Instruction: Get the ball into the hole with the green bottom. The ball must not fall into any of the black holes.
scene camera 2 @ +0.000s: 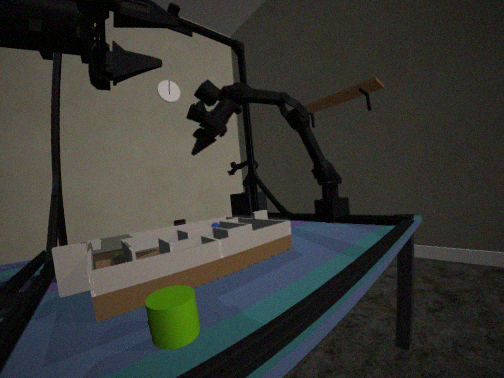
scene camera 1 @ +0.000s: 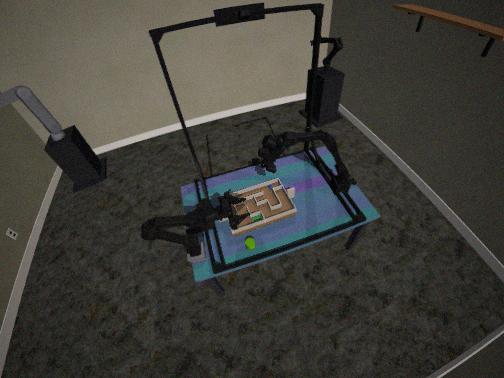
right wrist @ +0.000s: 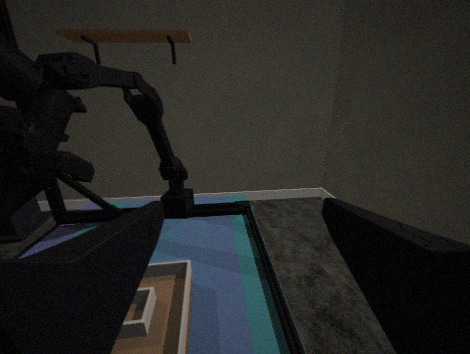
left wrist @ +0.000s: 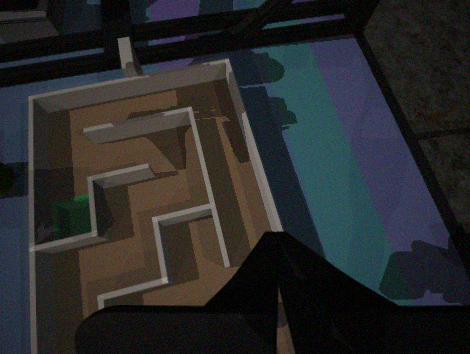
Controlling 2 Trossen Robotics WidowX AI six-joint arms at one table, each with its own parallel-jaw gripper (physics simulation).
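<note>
The blue ball (scene camera 1: 270, 187) (scene camera 2: 215, 225) is inside the maze box (scene camera 1: 265, 224) (scene camera 2: 200, 270) (left wrist: 31, 175) (right wrist: 185, 305), near its far wall in scene camera 1. The green-bottomed hole (scene camera 1: 257, 218) (left wrist: 72, 216) is near the opposite long wall, partly bounded by inner walls. My left gripper (scene camera 1: 270, 169) (scene camera 2: 194, 153) (left wrist: 274, 241) is shut and empty, raised above the box's far side. My right gripper (scene camera 1: 246, 207) (scene camera 2: 176, 48) (right wrist: 243, 207) is open and empty, high over the box's left end. No black hole can be made out; fingers hide part of the maze.
A bright green cylinder (scene camera 1: 250, 243) (scene camera 2: 173, 317) stands on the table near its front edge, beside the box. White tabs (scene camera 1: 291, 192) (scene camera 2: 70, 270) (left wrist: 127, 55) stick out at the box's ends. Black frame bars (scene camera 2: 310, 295) run along the table's edges.
</note>
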